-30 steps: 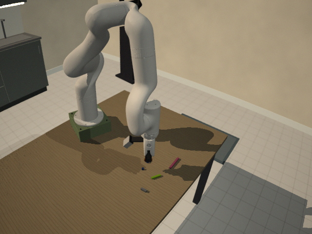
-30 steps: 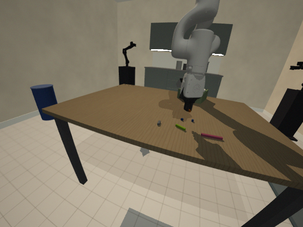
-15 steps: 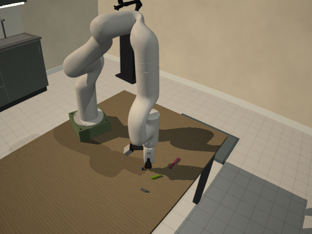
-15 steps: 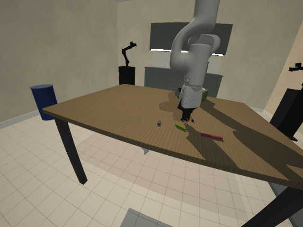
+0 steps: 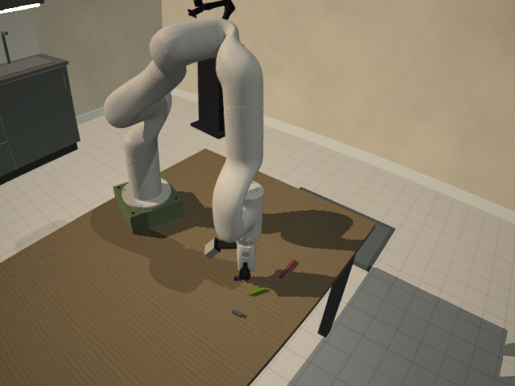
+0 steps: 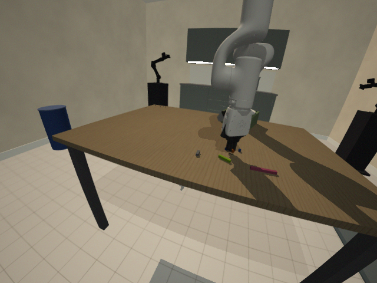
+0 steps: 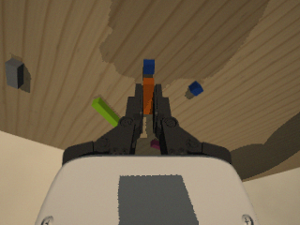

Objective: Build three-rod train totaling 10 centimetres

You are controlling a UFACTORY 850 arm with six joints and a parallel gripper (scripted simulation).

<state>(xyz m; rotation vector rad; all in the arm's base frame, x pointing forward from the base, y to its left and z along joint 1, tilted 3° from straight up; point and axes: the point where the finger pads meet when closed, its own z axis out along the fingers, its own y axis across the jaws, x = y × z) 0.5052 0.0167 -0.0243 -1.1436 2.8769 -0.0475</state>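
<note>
The lime rod lies 6 cm ahead of my hand, 3 cm below it and 1 cm to the right of it. From my hand the other things lie so: pink rod 13 cm to the left, 7 cm ahead, 3 cm below; grey rod 11 cm to the right, 8 cm ahead, 3 cm below; orange rod 2 cm below.
</note>
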